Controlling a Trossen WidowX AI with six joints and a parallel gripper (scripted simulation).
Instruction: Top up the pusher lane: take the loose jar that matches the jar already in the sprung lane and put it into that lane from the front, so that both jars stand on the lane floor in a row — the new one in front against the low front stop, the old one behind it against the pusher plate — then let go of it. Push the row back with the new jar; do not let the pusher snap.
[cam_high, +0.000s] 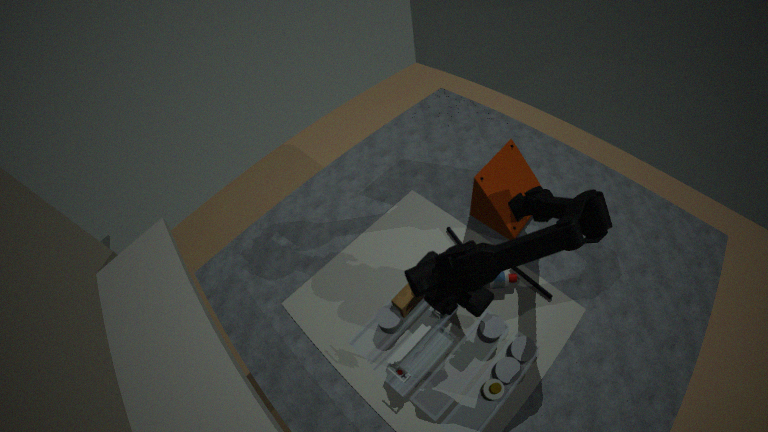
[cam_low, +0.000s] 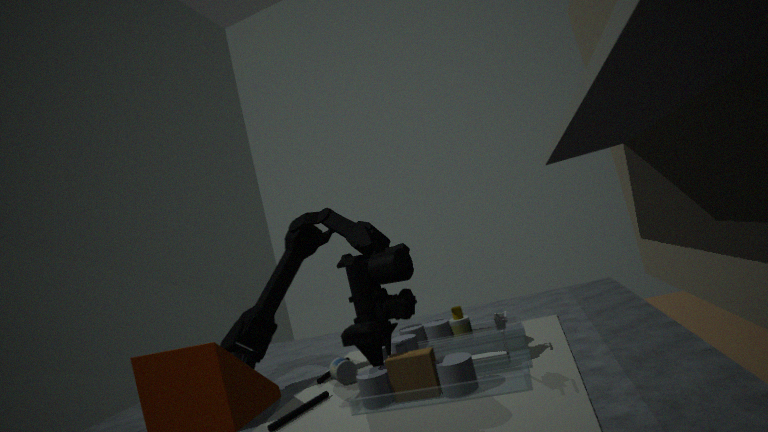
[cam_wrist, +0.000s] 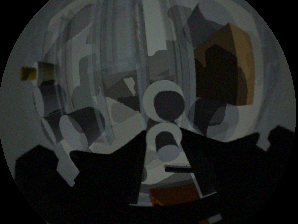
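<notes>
The brown box is 9 cm ahead of my gripper tip, 7 cm to the right of it and 1 cm above it. Round my gripper tip: sprung lane (14 cm ahead, 4 cm to the left, 1 cm below).
</notes>
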